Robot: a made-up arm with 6 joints.
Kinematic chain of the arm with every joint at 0, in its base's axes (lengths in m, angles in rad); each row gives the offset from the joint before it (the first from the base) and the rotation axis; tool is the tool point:
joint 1: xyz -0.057 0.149 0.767 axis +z
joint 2: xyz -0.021 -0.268 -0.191 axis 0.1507 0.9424 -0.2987
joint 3: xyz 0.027 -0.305 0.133 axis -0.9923 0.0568 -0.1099
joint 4: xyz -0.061 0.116 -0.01 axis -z
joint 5: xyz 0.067 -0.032 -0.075 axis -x
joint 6: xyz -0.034 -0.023 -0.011 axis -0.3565 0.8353 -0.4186
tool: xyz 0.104 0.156 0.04
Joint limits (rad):
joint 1: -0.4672..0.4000
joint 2: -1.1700..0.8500
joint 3: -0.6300..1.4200
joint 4: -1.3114..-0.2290
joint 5: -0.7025..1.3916
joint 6: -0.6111..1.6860
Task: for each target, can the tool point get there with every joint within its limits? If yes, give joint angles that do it. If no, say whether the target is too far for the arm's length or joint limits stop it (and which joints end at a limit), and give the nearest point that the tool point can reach.
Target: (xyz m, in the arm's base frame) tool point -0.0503 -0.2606 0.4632
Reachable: yes | joints 0.0343 0.0296 0.6113 -0.5343 0.5352 -0.1811
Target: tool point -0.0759 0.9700 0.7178
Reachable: no: joint limits stop it (at a limit: joint 1, joint 2, joint 3, joint 4) | nearest point -0.2586 -0.0002 0.6689 | short by 0.988 m
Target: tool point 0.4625 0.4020 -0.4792
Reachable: no: too far | nearest point 0.1759 -0.2136 0.4173 | short by 1.125 m
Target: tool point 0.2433 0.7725 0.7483
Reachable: no: joint limits stop it (at a limit: joint 1, joint 3, joint 4) | nearest point 0.1322 -0.0563 0.6828 | short by 0.839 m
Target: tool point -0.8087 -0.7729 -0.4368
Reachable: no: too far | nearest point -0.4916 -0.4498 0.3928 | short by 0.945 m
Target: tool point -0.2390 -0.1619 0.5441
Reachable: yes | joints -0.3516 -0.2500 0.4695 -0.9165 0.1937 -0.3185
